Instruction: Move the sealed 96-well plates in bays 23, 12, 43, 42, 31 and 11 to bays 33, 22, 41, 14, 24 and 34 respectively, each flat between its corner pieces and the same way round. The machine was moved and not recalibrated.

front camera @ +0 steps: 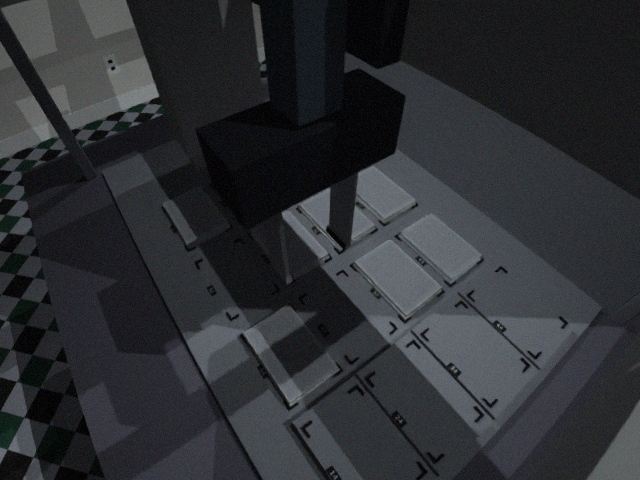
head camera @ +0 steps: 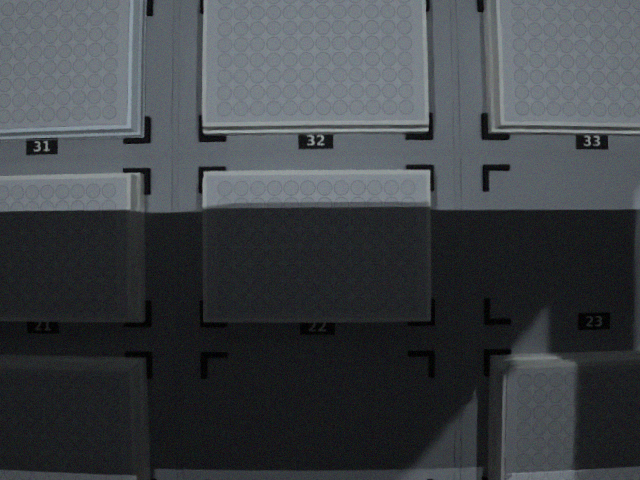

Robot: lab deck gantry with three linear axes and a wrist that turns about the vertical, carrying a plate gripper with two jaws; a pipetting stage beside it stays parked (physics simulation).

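Frame: origin at the robot's base, x ahead, y left, z up, level; metres.
Where they show: gripper, fingertip midpoint: (front camera: 310, 255); robot's base, link origin: (front camera: 165, 208).
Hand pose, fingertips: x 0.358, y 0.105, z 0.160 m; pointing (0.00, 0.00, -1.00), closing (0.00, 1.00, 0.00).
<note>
Each offset is from my fingertips to the top centre of the thing. "pt": to the spot under its first point.
My gripper (front camera: 314, 266) is open, with no plate between its jaws; it hangs above the deck near bays 22 and 23. It does not show in the head view. A sealed plate @(0.133 m back, 0.043 m left, 0.145 m down) (front camera: 306, 236) (head camera: 316, 258) lies flat within the corner pieces of bay 22. Another plate @(0.031 m ahead, 0.150 m left, 0.145 m down) (front camera: 397, 279) (head camera: 573, 67) lies in bay 33. Plates also lie in bay 43 @(pt 0.037 m ahead, 0.246 m left, 0.145 m down) (front camera: 439, 248), bay 42 @(pt 0.119 m back, 0.262 m left, 0.145 m down) (front camera: 385, 193), bay 31 @(pt 0.276 m back, 0.142 m left, 0.145 m down) (head camera: 62, 72) and bay 11 @(pt 0.289 m back, 0.098 m right, 0.145 m down) (front camera: 179, 223) (head camera: 67, 413). Bays 12 and 23 hold no plate, nor do 14, 24 and 34. Bay 41 is hidden behind the gripper body.
Other plates lie in bay 32 @(pt 0.133 m back, 0.143 m left, 0.145 m down) (head camera: 315, 62), bay 21 @(pt 0.274 m back, 0.037 m left, 0.145 m down) (head camera: 62, 258) and bay 13 @(pt 0.037 m ahead, 0.098 m right, 0.145 m down) (front camera: 271, 366) (head camera: 537, 413). Bay 44 at the right holds no plate. The dark gripper body (front camera: 305, 160) hides part of the back left bays. Dark shadows cross the deck.
</note>
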